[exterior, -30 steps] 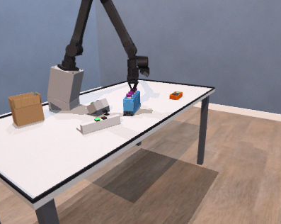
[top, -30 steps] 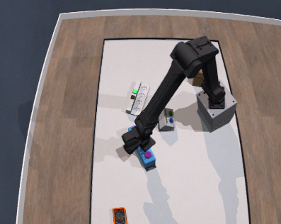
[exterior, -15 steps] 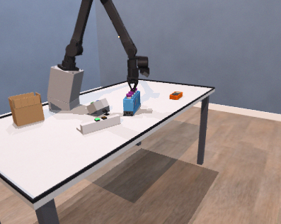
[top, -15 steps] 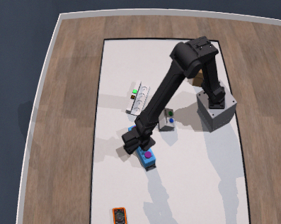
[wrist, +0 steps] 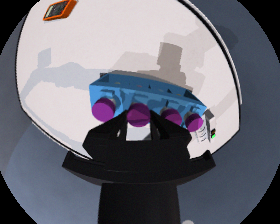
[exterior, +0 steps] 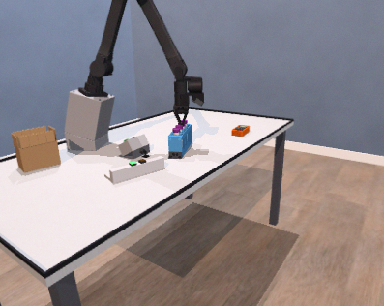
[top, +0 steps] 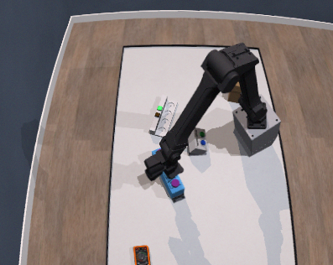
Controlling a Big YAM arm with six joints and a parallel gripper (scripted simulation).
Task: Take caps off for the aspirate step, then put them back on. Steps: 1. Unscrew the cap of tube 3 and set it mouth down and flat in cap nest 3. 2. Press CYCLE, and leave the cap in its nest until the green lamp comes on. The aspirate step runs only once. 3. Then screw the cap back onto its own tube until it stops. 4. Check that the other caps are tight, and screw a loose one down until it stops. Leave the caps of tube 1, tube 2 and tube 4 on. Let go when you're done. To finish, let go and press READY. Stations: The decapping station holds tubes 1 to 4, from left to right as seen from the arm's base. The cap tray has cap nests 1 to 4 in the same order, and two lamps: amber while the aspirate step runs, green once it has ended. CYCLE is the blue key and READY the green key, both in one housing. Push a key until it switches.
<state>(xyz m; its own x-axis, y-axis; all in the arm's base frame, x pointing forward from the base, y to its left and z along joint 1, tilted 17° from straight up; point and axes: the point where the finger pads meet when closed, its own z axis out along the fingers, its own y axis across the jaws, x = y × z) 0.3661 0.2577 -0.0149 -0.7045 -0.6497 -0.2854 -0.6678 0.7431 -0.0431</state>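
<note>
My gripper is now 12 cm past the green key, 23 cm to the left of it and 5 cm above it. From my hand the other things lie so: cardboard box: 30 cm behind, 57 cm to the right, 5 cm below; then grey key housing: 10 cm behind, 21 cm to the right, 6 cm below; then blue key: 13 cm behind, 19 cm to the right, 5 cm below.
</note>
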